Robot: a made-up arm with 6 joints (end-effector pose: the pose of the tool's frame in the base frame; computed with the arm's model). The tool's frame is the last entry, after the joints.
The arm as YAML. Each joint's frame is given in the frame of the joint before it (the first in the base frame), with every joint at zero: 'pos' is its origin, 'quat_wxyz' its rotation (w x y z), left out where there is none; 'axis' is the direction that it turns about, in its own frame. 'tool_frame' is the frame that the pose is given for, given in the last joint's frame.
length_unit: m
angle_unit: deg
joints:
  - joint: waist
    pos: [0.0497, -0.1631, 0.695]
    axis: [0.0, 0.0, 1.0]
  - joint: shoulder
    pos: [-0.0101, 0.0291, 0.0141]
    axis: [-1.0, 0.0, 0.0]
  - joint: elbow
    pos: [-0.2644, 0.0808, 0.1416]
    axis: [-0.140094, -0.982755, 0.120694]
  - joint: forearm
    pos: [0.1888, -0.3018, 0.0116]
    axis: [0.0, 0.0, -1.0]
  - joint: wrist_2
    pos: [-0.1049, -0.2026, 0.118]
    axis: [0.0, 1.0, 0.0]
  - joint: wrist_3
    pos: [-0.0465, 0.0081, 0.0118]
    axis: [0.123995, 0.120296, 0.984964]
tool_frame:
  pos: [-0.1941, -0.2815, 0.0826]
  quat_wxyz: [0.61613, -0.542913, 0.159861, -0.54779]
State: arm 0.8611 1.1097 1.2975 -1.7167 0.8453 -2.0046
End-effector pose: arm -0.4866 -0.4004 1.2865 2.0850 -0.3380 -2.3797
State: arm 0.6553 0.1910 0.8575 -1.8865 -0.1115 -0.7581
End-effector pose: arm 0.2591 -0.4084 1.5835 -1.7083 -1.2245 1.3294
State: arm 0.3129 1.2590 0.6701 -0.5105 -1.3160 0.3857
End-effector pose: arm -0.0642 0.0130 1.5580 -2.4535 -0.9273 2.3408
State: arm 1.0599 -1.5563 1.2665 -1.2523 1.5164 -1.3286
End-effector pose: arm 0.2156 -1.0264 0.4983 -1.0449 -0.4607 -1.1782
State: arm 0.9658 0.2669 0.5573 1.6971 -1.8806 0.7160
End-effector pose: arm -0.3288 -0.6330 0.7761 1.0639 -0.2076 -2.9246
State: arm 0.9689 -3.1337 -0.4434 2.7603 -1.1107 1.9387
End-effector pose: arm -0.0045 -0.1919 0.2393 0.5085 0.6763 2.1046
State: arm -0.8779 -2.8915 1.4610 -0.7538 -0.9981 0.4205
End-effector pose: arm 0.2159 0.3823 -0.1580 -0.3583 0.8131 2.1578
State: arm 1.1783 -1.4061 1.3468 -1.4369 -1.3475 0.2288
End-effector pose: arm 0.8661 -0.6024 0.5095 1.8682 -0.0141 -0.8216
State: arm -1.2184 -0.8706 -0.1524 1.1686 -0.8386 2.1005
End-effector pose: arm -0.5844 -0.1754 0.7026 -0.8055 -0.2878 -1.6150
